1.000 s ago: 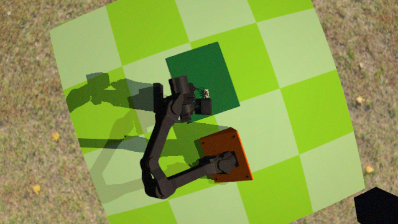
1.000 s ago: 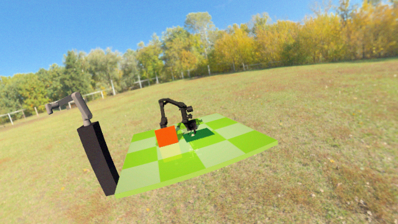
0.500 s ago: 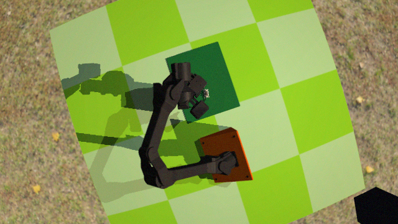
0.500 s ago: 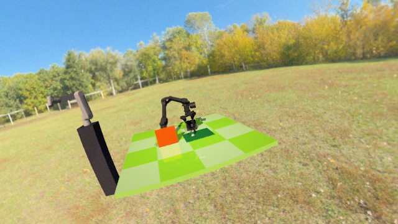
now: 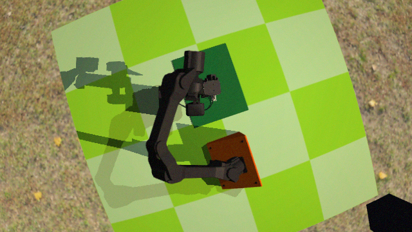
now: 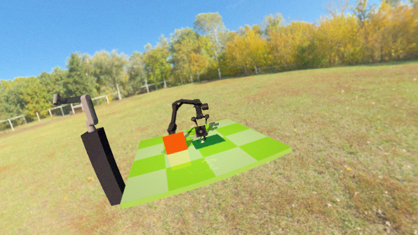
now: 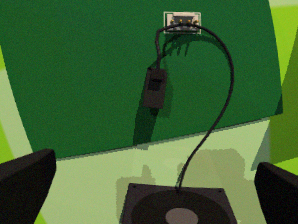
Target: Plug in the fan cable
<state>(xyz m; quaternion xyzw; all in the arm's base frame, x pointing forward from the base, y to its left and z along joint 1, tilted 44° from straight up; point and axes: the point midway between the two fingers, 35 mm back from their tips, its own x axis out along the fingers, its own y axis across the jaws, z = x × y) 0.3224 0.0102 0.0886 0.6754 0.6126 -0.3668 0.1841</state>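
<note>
My gripper tip is now 140 mm above the black fan plug and 10 mm to the left of it. Also, from my gripper tip: black fan 120 mm to the left, 100 mm below; light-coloured header 160 mm below, 60 mm to the right, 40 mm behind; board 180 mm below, 70 mm to the right, 10 mm ahead.
</note>
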